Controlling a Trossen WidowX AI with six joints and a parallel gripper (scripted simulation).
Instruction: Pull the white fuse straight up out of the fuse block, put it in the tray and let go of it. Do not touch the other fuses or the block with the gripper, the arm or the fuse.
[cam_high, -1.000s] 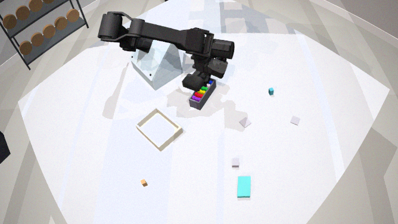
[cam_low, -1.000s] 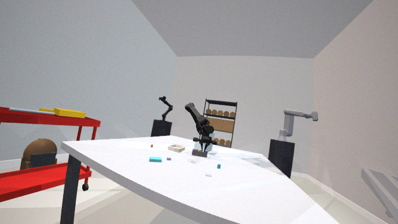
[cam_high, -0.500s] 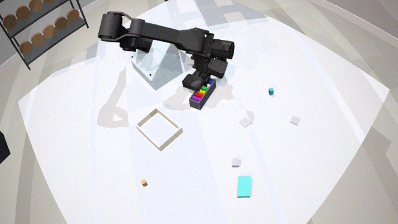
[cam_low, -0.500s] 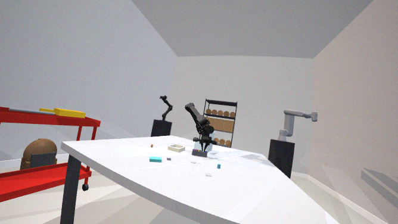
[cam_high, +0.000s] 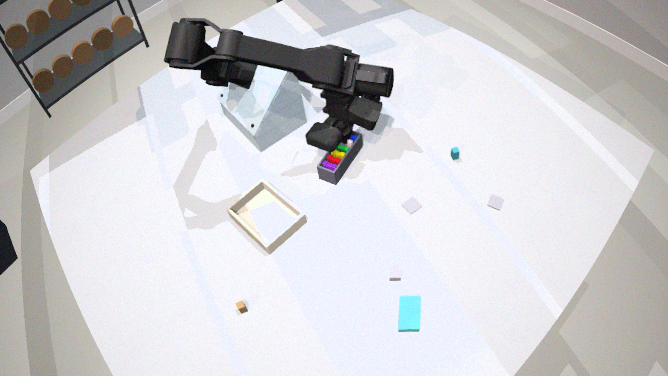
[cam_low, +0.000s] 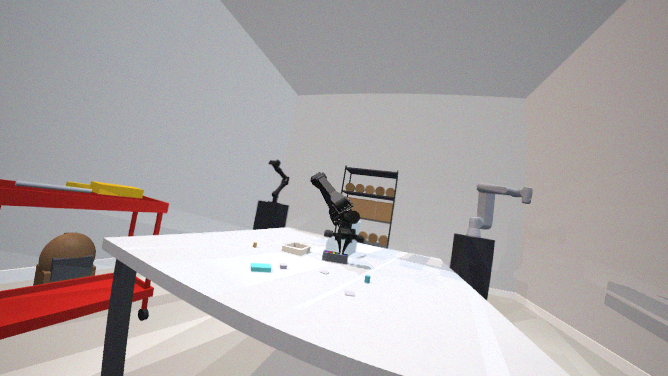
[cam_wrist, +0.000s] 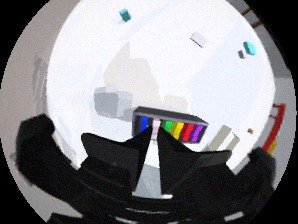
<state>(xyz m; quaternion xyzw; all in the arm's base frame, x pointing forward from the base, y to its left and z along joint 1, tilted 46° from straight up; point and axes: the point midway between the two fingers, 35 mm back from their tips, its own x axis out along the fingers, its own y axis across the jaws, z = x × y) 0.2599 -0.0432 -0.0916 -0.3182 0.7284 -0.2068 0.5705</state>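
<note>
Right now the beige tray is 1 cm behind my gripper tip, 23 cm to the right of it and 4 cm below it. From my gripper tip the other things lie so: teal cube (19 cm ahead, 14 cm to the left, 3 cm below); white fuse (1 cm below); grey cube (26 cm ahead, 16 cm to the right, 3 cm below).
</note>
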